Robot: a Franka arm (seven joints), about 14 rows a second.
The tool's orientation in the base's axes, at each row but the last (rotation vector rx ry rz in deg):
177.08 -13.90 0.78
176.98 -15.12 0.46
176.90 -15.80 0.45
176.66 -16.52 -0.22
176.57 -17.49 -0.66
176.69 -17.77 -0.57
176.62 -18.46 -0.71
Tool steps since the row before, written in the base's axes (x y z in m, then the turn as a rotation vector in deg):
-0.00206 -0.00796 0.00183 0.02 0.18 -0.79
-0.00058 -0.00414 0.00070 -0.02 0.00 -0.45
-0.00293 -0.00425 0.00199 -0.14 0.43 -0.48
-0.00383 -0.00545 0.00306 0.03 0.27 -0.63
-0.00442 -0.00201 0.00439 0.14 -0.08 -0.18
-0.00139 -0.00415 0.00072 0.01 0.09 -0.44
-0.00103 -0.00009 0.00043 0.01 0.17 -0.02
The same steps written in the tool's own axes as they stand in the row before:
-0.00077 0.00825 -0.00151 -0.02 -0.21 0.78
0.00014 0.00420 -0.00053 -0.02 -0.01 0.45
-0.00211 0.00478 -0.00181 -0.22 -0.42 0.46
-0.00275 0.00620 -0.00279 -0.02 -0.30 0.62
-0.00395 0.00303 -0.00425 0.15 0.04 0.18
-0.00054 0.00437 -0.00053 -0.01 -0.11 0.44
-0.00099 0.00032 -0.00041 -0.03 -0.17 0.01

